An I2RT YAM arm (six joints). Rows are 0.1 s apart.
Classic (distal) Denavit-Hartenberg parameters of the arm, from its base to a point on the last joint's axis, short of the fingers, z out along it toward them. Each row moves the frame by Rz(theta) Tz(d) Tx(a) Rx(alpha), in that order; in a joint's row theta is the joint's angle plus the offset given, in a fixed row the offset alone. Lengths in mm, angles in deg.
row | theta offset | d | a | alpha
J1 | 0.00 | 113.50 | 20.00 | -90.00
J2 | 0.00 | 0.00 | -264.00 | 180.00
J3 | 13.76 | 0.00 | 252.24 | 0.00
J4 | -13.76 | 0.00 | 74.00 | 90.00
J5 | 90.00 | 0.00 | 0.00 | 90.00
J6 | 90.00 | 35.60 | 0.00 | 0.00
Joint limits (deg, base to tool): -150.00..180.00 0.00..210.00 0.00..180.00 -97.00..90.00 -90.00..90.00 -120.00..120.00
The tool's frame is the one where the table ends.
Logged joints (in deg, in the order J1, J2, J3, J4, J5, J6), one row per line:
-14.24, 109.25, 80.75, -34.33, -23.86, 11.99
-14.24, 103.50, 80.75, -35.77, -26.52, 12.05
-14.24, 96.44, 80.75, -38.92, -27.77, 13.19
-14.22, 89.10, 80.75, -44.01, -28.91, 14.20
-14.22, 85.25, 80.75, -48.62, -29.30, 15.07
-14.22, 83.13, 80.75, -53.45, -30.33, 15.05
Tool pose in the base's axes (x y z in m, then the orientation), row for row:
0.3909, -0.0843, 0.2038, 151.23, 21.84, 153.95
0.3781, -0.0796, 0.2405, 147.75, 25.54, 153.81
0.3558, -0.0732, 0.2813, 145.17, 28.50, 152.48
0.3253, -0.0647, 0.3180, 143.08, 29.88, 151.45
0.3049, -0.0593, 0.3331, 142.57, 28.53, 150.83
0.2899, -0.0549, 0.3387, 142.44, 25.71, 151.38
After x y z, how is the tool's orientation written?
As angles about the fixed x, y, z axes (roll, pitch, yaw), in degrees.
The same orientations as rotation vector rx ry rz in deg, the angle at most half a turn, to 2 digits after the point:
26.51, 147.45, 30.88
23.56, 143.18, 33.34
22.60, 139.48, 34.41
22.20, 137.30, 35.70
23.47, 137.85, 36.76
24.37, 140.00, 38.69

